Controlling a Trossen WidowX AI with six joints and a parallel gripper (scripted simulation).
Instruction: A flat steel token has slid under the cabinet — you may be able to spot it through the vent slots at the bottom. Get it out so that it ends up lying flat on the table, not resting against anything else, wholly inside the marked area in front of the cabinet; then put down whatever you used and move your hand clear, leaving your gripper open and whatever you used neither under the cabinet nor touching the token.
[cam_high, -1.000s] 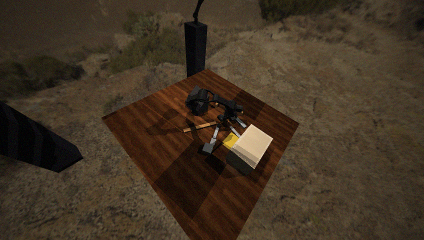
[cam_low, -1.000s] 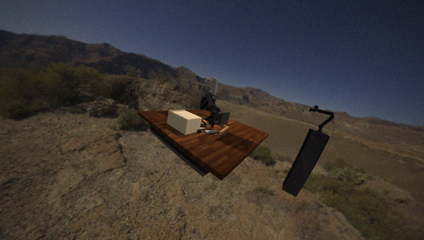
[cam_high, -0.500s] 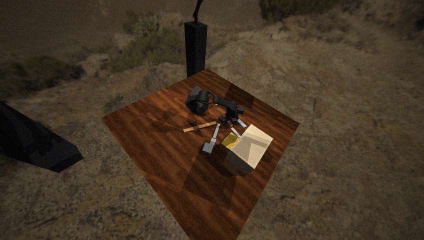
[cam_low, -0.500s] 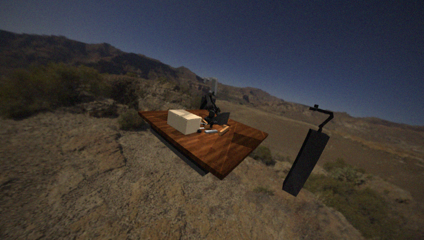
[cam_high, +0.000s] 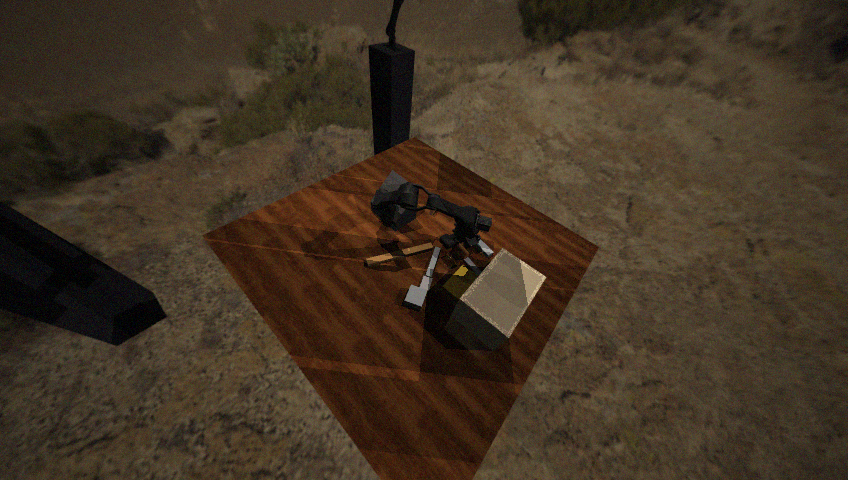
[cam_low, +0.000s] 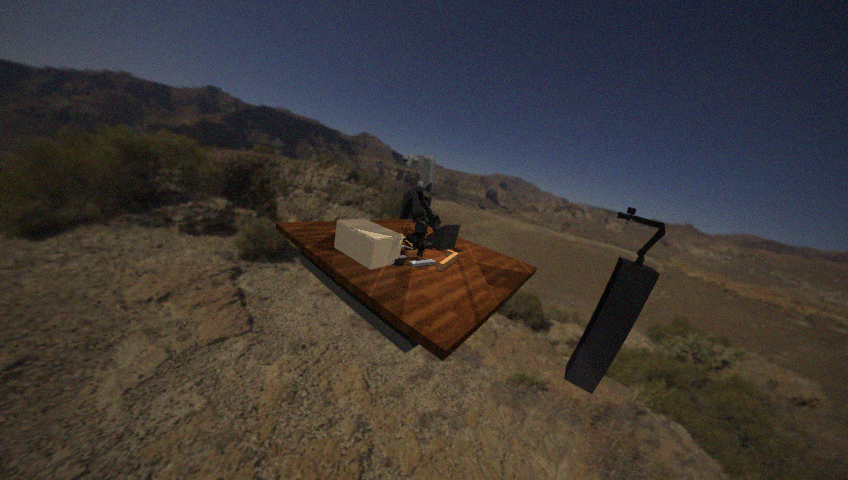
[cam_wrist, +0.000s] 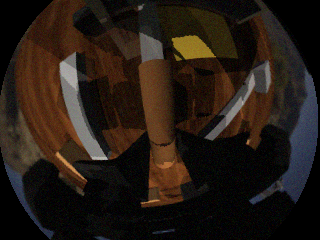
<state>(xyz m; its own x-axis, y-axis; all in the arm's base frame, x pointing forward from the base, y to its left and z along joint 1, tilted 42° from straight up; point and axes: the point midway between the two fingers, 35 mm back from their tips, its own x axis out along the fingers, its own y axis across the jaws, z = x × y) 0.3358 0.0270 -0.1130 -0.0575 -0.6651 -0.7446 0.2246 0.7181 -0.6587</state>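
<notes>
Now: gripper tip 70 mm short of the grey bar and 100 mm to the right of it. Also, from my gripper tip: steel token (300 mm ahead, 110 mm to the right, 10 mm below); wooden stick (150 mm behind, 210 mm to the right); grey scraper (190 mm to the right).
</notes>
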